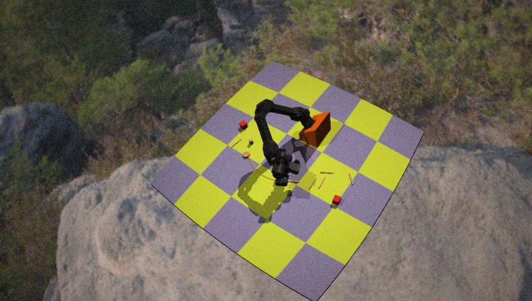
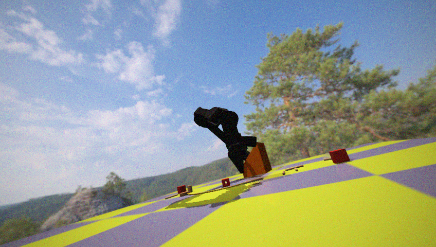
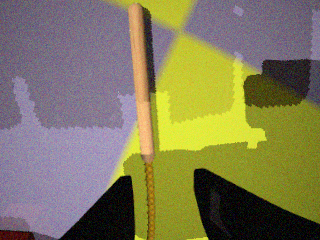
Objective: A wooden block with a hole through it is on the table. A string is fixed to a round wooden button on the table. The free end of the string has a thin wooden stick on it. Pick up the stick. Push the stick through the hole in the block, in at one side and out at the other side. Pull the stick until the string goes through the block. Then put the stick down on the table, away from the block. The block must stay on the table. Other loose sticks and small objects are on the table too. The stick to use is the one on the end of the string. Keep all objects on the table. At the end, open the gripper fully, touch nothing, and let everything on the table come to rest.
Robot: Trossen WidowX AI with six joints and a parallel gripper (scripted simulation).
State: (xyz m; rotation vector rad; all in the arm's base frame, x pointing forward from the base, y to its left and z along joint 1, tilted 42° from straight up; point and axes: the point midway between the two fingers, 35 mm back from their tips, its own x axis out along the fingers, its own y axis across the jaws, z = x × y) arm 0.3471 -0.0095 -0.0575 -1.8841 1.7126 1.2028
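The thin wooden stick is 30 mm below my gripper tip, 10 mm to the left of it and 10 mm behind it. Also, from my gripper tip: round button 310 mm to the right, 50 mm behind, 30 mm below; wooden peg 330 mm to the right, 140 mm behind, 20 mm below; red block 100 mm to the right, 70 mm behind, 20 mm below.
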